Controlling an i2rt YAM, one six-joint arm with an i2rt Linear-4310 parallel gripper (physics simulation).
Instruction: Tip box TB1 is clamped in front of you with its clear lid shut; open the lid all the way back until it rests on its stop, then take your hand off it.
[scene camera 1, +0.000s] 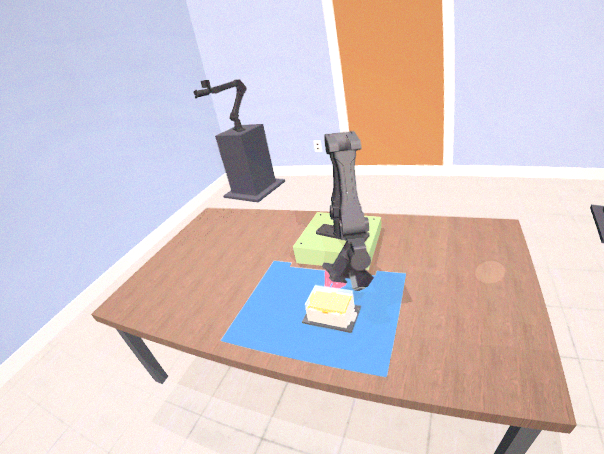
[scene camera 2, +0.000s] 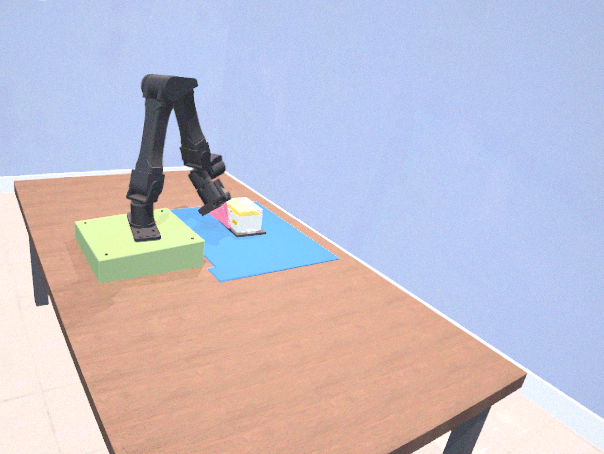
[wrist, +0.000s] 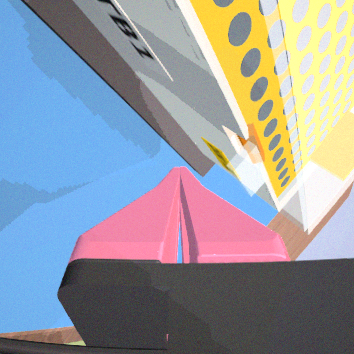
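Seen in the pictures: gripper, fingertip midpoint: (scene camera 1: 325, 295) (scene camera 2: 229, 227) (wrist: 179, 177); arm's base at its link origin: (scene camera 2: 143, 227).
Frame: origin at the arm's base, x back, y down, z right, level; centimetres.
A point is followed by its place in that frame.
Tip box TB1 (scene camera 1: 327, 318) @(x -37.2, y 2.7, z -12.7 cm) (scene camera 2: 246, 225) @(x -32.7, y 3.2, z -5.4 cm) (wrist: 200, 107) @(x -28.7, y 1.5, z -12.2 cm) sits upright on a dark base plate (scene camera 1: 330, 326) @(x -37.7, y 5.3, z -13.6 cm) (scene camera 2: 260, 233) @(x -37.3, y 5.6, z -4.3 cm). Its lettered front face shows in the wrist view. A yellow rack with round holes (scene camera 1: 330, 302) (wrist: 218, 27) shows through the clear lid (wrist: 302, 205) @(x -29.1, y -1.5, z -9.4 cm). The lid lies over the rack, shut or nearly so; I cannot tell whether its front edge is lifted. A clear tab (wrist: 251, 172) @(x -28.4, y -0.3, z -11.0 cm) projects from the front. My gripper (scene camera 2: 228, 225) @(x -27.6, y 4.2, z -6.5 cm) (wrist: 179, 177) @(x -27.6, y 4.2, z -6.5 cm) is shut and empty, pink tips low in front of the box near the tab. I cannot tell whether they touch it.
A blue mat (scene camera 1: 270, 320) @(x -42.3, y 6.1, z 5.3 cm) (scene camera 2: 280, 255) @(x -38.2, y 6.3, z 10.3 cm) (wrist: 75, 115) @(x -26.1, y 6.1, z -11.5 cm) lies under the box on the wooden table (scene camera 1: 450, 325) @(x -24.6, y 6.4, z -45.2 cm) (scene camera 2: 310, 340) @(x -28.7, y 6.4, z 50.8 cm). The arm stands on a green block (scene camera 1: 310, 253) @(x -13.1, y 1.2, z 6.8 cm) (scene camera 2: 150, 266) @(x 0.3, y 3.9, z 16.1 cm) behind the mat. Another arm stands on a dark pedestal (scene camera 1: 247, 162) beyond the table.
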